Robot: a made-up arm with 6 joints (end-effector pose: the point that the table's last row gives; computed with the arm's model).
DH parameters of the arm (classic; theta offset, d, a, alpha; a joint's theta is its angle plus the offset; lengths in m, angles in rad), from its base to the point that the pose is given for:
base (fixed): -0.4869 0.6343 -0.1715 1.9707
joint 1: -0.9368 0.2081 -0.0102 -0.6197
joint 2: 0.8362 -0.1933 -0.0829 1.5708
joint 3: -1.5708 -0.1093 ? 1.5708
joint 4: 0 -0.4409 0.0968 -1.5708
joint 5: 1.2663 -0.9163 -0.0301 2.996
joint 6: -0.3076 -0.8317 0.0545 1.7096
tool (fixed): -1.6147 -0.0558 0 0
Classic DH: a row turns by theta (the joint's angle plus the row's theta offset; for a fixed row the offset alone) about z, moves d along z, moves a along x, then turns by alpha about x.
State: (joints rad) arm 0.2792 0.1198 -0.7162 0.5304 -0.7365 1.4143
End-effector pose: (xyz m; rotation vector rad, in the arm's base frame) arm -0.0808 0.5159 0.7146 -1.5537 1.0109 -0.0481
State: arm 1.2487 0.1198 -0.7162 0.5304 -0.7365 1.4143
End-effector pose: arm 0.0524 0.4797 0.6428 -1.4781 0.6502 -1.1065
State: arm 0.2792 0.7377 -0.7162 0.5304 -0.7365 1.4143
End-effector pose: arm -0.2248 0.5350 0.7283 -1.5015 0.4781 -0.4885
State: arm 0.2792 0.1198 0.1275 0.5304 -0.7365 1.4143
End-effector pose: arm 0.0865 0.1818 0.8248 -0.8208 1.4095 -0.5158
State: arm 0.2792 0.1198 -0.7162 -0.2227 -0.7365 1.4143
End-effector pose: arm -0.0575 0.4700 0.7607 -1.0982 1.1202 0.6653
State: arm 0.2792 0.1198 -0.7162 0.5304 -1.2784 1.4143
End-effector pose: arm -0.0581 0.5468 0.7090 -2.0361 0.9637 0.2856
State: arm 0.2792 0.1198 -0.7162 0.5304 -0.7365 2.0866
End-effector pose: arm -0.0638 0.4911 0.7561 -2.1953 0.9809 0.2714
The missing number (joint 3, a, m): 0.0759
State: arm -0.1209 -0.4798 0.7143 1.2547 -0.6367 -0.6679
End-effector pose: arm 0.2021 -0.0993 0.3733 -0.1879 0.5134 -2.1918
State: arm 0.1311 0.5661 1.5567 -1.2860 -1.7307 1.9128
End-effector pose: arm -0.4398 -0.4199 0.6742 -0.5072 -0.2857 -0.3458
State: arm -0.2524 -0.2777 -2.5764 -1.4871 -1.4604 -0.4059
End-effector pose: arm -0.6285 0.3085 1.1139 0.8914 -1.5828 -1.4001
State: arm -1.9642 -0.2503 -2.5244 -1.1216 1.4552 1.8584
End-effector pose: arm 0.2174 -0.1610 0.9470 0.8982 -0.3527 -1.9869
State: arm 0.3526 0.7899 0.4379 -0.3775 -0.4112 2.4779
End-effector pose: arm -0.2628 -0.0369 0.9075 -0.9296 0.3802 0.0436
